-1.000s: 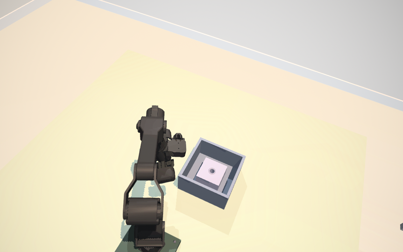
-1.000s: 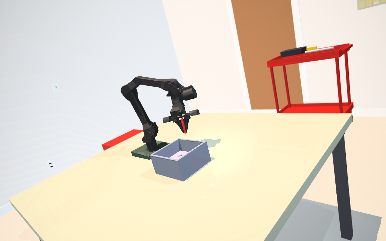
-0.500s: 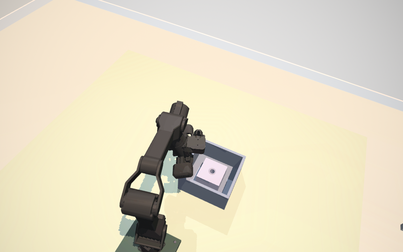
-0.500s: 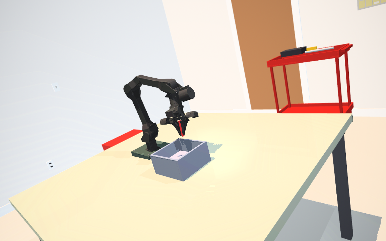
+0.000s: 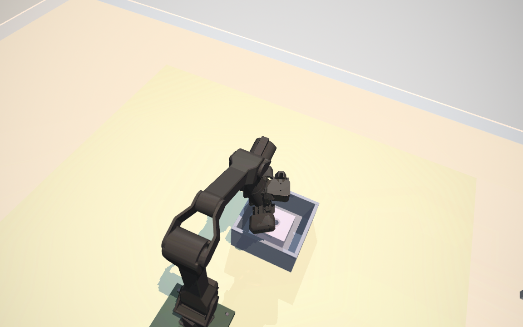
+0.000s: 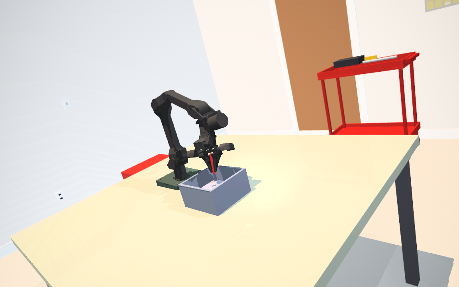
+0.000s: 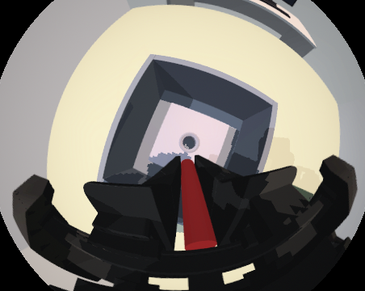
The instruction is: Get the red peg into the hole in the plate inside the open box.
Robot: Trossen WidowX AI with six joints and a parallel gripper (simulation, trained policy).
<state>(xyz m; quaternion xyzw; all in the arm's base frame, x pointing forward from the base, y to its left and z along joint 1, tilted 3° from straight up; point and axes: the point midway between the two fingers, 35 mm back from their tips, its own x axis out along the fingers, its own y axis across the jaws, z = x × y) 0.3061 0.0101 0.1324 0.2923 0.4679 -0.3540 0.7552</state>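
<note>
Now: the red peg 30 mm above my gripper tip, 10 mm to the left of it and 10 mm behind it. Also, from my gripper tip: grey box (80 mm below, 20 mm to the right, 10 mm ahead).
</note>
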